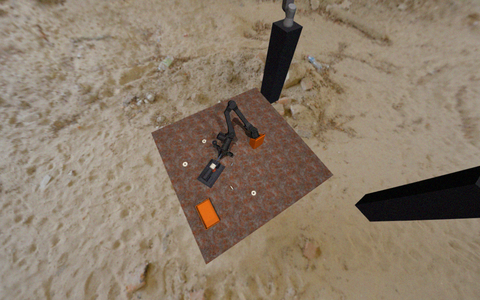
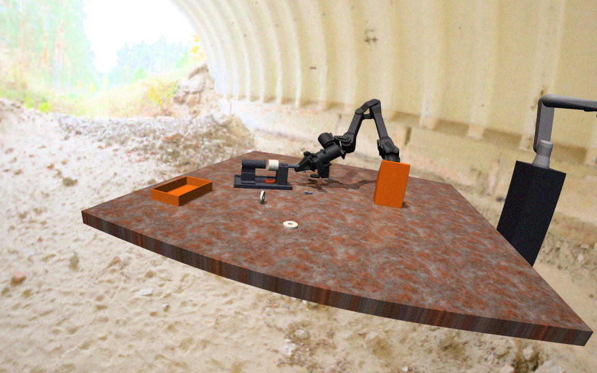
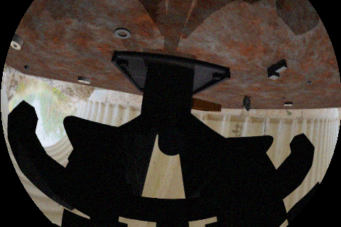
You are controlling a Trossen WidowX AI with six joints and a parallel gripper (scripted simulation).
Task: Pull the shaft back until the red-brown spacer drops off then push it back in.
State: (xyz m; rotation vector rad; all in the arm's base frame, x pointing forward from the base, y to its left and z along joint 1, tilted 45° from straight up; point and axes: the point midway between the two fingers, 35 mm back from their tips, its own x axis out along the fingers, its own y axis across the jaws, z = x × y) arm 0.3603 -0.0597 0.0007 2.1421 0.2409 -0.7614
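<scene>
Right now my gripper tip is 9 cm short of the cream spacer, 4 cm to the right of it and 2 cm below it. Also, from my gripper tip: orange tray (32 cm ahead, 34 cm to the left, 5 cm below); then shaft (3 cm ahead, 1 cm to the left, 2 cm above); then red-brown spacer (9 cm ahead, 4 cm to the left, 5 cm below).
</scene>
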